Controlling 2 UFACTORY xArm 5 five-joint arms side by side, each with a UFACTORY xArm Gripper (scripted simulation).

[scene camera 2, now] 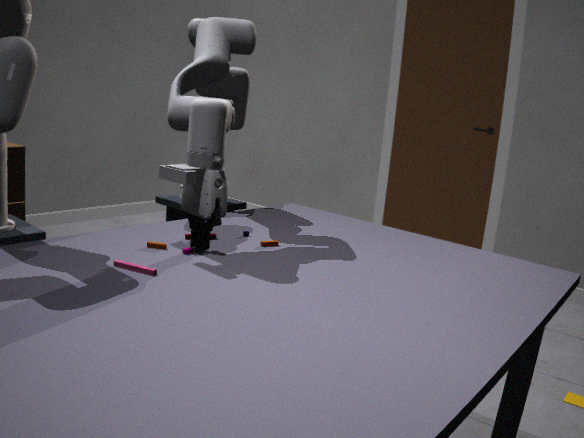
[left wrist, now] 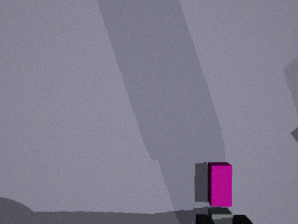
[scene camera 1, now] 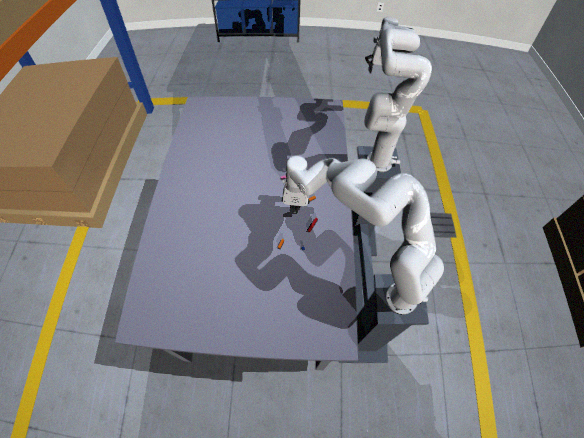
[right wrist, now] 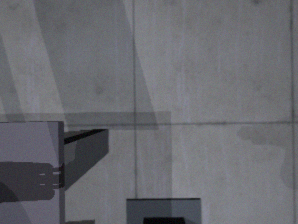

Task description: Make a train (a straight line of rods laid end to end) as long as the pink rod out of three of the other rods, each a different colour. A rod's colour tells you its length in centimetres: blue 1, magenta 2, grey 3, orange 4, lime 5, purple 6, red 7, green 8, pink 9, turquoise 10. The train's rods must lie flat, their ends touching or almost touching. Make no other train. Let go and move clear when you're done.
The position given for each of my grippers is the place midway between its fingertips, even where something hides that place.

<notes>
I see my left gripper (scene camera 2: 199, 248) and a magenta rod (left wrist: 219, 173).
Scene camera 1 does not show the magenta rod, which is hidden by my left gripper. The right wrist view does not show the magenta rod: it is out of frame.
</notes>
